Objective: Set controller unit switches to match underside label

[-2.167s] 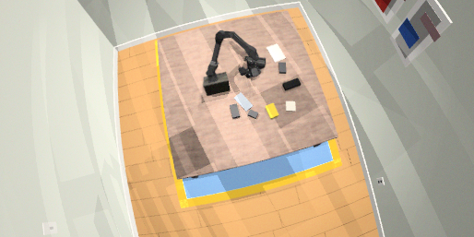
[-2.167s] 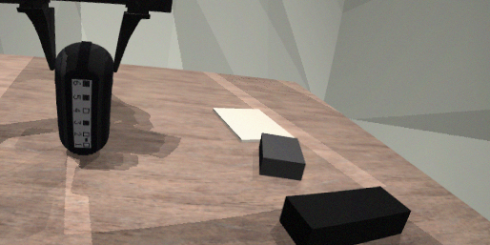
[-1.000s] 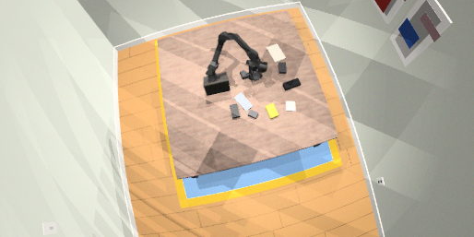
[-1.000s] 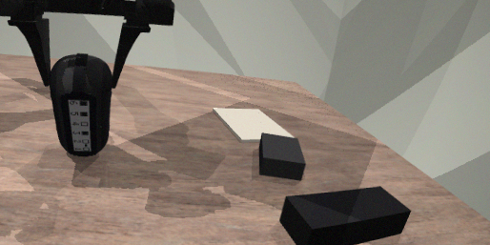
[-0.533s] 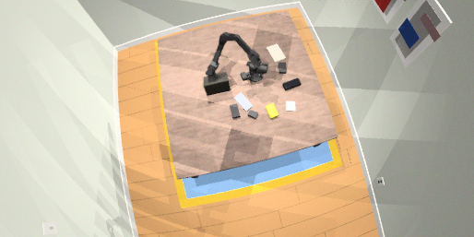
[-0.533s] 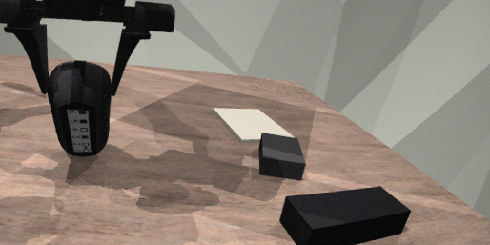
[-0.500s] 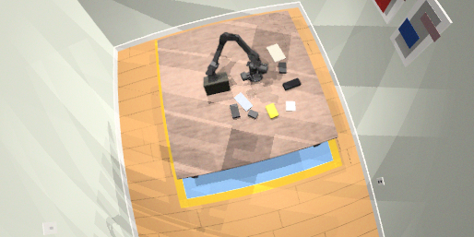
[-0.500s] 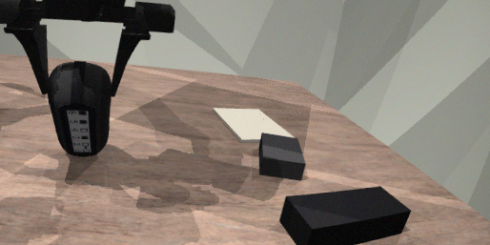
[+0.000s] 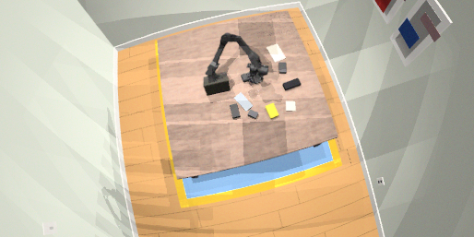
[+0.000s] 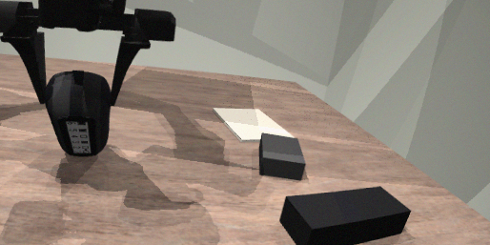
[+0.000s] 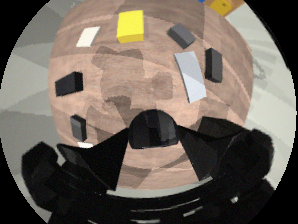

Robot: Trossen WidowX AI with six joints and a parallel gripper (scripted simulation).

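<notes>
The pale grey plate is 11 cm behind my gripper tip, 12 cm to the right of it and 9 cm below it. The rest, counted from my gripper tip: yellow block 8 cm ahead, 25 cm to the right, 8 cm below; long black block 30 cm ahead, 7 cm to the right, 8 cm below; dark grey block 27 cm ahead, 9 cm to the left, 8 cm below.
</notes>
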